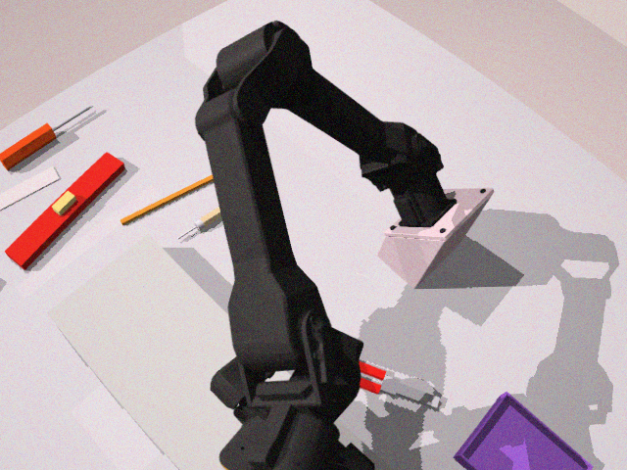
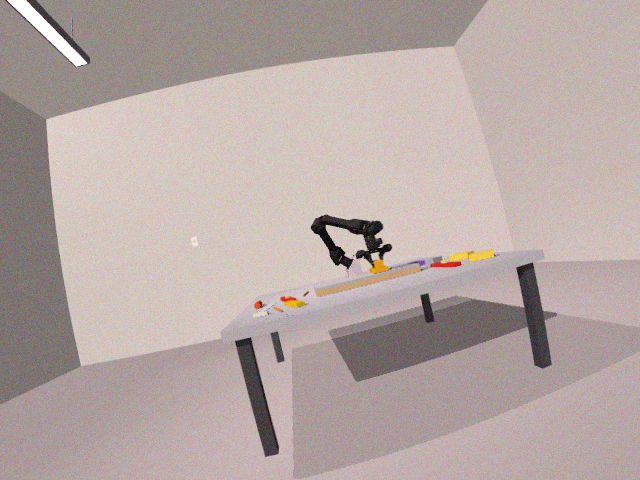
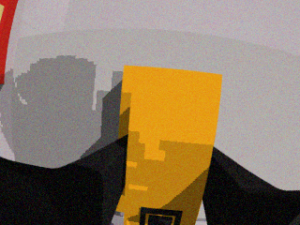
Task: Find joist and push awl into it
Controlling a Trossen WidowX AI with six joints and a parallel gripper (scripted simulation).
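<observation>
The purple tray is 250 mm to the left of my gripper tip, 230 mm behind it and 50 mm below it. Also, from my gripper tip: awl 320 mm to the right, 170 mm behind, 60 mm below; then orange-handled screwdriver 640 mm to the right, 100 mm behind, 50 mm below; then yellow stud finder 20 mm behind, 20 mm above.
</observation>
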